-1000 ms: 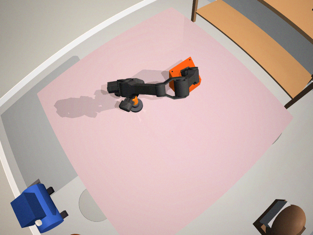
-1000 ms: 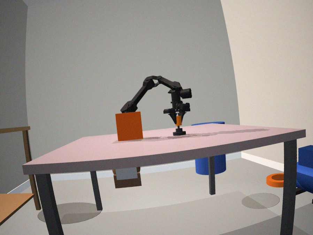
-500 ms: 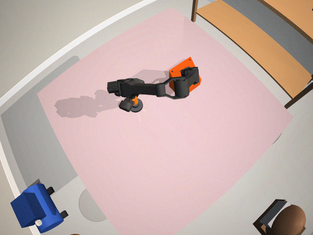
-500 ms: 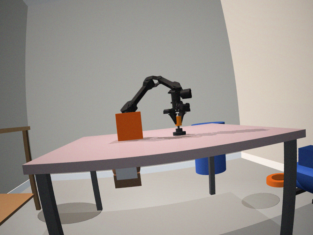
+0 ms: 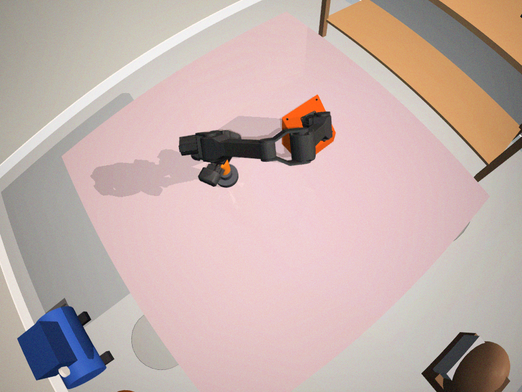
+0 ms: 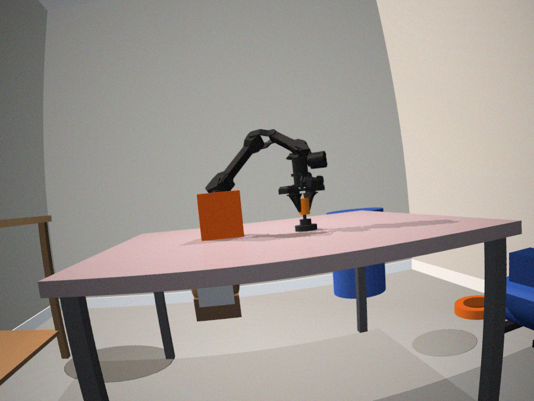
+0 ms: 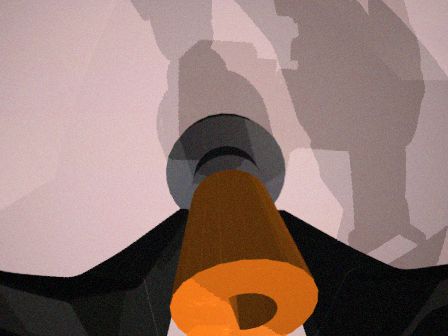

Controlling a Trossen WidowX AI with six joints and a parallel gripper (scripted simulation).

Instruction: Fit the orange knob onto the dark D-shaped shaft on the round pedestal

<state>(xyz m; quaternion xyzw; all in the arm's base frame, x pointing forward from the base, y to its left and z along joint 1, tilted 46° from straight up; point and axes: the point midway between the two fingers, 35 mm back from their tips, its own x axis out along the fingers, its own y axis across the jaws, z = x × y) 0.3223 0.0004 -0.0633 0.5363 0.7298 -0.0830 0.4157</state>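
My gripper tip is now 20 mm below the orange knob. From my gripper tip the other things lie so: pedestal (40 mm below).
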